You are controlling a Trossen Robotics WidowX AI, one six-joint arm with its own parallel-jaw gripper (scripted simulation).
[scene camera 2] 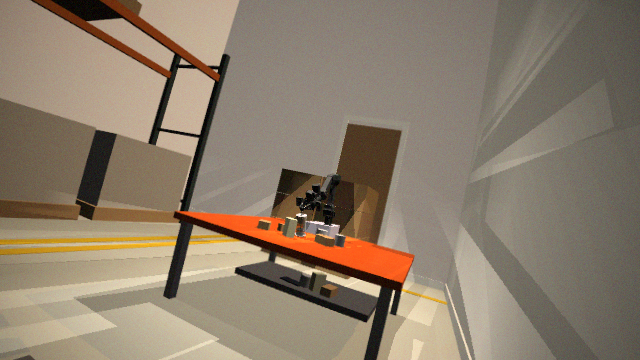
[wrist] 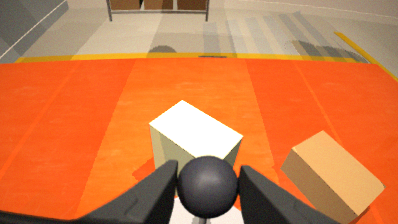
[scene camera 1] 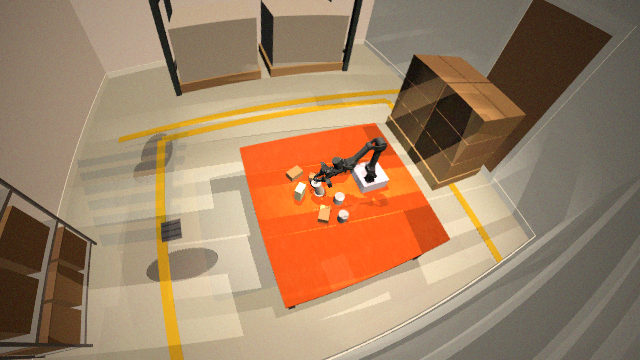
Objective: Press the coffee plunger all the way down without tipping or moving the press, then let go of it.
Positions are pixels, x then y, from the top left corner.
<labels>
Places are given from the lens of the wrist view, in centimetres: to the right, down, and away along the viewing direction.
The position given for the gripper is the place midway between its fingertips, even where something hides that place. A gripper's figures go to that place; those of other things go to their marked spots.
gripper [wrist: 208, 171]: 0, 3, 10
cream box [wrist: 183, 132]: -2, 2, 22
</labels>
